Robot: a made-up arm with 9 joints. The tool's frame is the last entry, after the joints.
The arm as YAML. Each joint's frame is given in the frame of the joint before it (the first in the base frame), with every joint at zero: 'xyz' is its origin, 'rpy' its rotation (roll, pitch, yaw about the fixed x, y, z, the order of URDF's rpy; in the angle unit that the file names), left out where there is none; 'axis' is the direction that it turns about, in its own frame. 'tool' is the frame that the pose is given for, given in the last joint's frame.
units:
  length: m
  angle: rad
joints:
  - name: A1
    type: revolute
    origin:
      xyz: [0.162, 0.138, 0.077]
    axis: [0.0, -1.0, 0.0]
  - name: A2
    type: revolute
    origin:
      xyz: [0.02, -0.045, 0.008]
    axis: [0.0, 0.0, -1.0]
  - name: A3
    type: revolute
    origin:
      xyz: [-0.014, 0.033, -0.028]
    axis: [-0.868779, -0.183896, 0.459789]
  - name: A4
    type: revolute
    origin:
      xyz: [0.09, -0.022, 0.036]
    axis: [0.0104, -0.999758, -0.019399]
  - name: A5
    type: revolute
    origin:
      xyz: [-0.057, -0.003, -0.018]
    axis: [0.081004, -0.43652, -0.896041]
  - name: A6
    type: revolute
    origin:
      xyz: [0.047, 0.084, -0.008]
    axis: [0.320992, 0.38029, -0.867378]
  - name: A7
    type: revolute
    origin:
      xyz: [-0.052, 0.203, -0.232]
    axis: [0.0, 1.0, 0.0]
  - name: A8
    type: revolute
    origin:
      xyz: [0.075, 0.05, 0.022]
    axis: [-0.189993, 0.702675, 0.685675]
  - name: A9
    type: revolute
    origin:
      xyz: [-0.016, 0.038, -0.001]
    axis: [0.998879, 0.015, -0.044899]
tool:
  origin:
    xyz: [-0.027, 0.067, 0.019]
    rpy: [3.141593, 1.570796, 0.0]
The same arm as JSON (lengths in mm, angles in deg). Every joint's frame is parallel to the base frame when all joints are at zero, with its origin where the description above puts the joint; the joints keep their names.
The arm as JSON. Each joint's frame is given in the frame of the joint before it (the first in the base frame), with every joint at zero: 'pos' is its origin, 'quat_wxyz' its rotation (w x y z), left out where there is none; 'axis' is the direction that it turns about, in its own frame. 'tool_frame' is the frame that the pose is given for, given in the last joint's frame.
{"length_unit": "mm", "angle_unit": "deg", "joints": [
  {"joint": "A1", "pos": [162.0, 138.0, 77.0], "axis": [0.0, -1.0, 0.0]},
  {"joint": "A2", "pos": [20.0, -45.0, 8.0], "axis": [0.0, 0.0, -1.0]},
  {"joint": "A3", "pos": [-14.0, 33.0, -28.0], "axis": [-0.868779, -0.183896, 0.459789]},
  {"joint": "A4", "pos": [90.0, -22.0, 36.0], "axis": [0.0104, -0.999758, -0.019399]},
  {"joint": "A5", "pos": [-57.0, -3.0, -18.0], "axis": [0.081004, -0.43652, -0.896041]},
  {"joint": "A6", "pos": [47.0, 84.0, -8.0], "axis": [0.320992, 0.38029, -0.867378]},
  {"joint": "A7", "pos": [-52.0, 203.0, -232.0], "axis": [0.0, 1.0, 0.0]},
  {"joint": "A8", "pos": [75.0, 50.0, 22.0], "axis": [-0.189993, 0.702675, 0.685675]},
  {"joint": "A9", "pos": [-16.0, 38.0, -1.0], "axis": [0.998879, 0.015, -0.044899]}
], "tool_frame": {"pos": [-27.0, 67.0, 19.0], "quat_wxyz": [0.0, 0.707107, 0.0, -0.707107]}}

